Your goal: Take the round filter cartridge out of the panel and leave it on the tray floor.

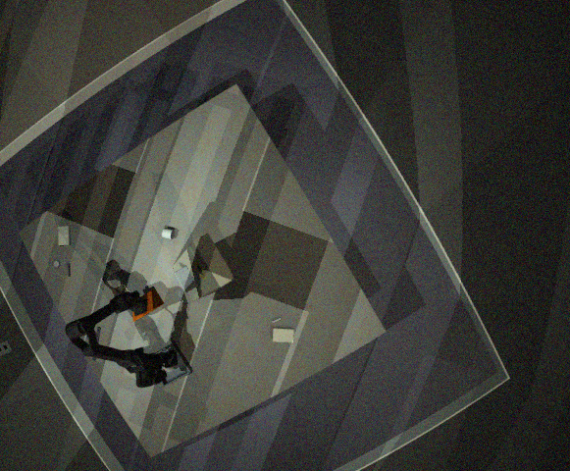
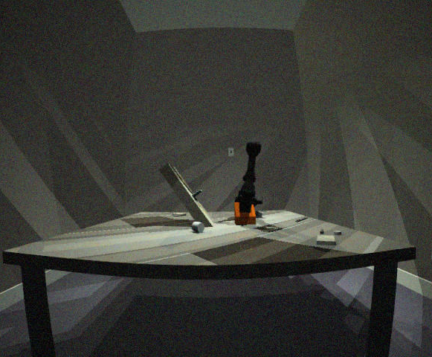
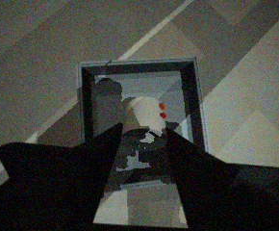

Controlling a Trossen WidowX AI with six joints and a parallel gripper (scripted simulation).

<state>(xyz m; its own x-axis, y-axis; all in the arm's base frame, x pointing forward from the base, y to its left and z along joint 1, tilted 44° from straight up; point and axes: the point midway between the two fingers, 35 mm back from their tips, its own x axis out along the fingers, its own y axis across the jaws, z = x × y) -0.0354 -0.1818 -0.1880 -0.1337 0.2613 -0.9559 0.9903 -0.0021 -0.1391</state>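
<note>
My gripper tip is now right at the round filter cartridge. Also, from my gripper tip: service panel (37 cm ahead, 31 cm to the left, 13 cm above); then tray (3 cm below, 1 cm to the right).
</note>
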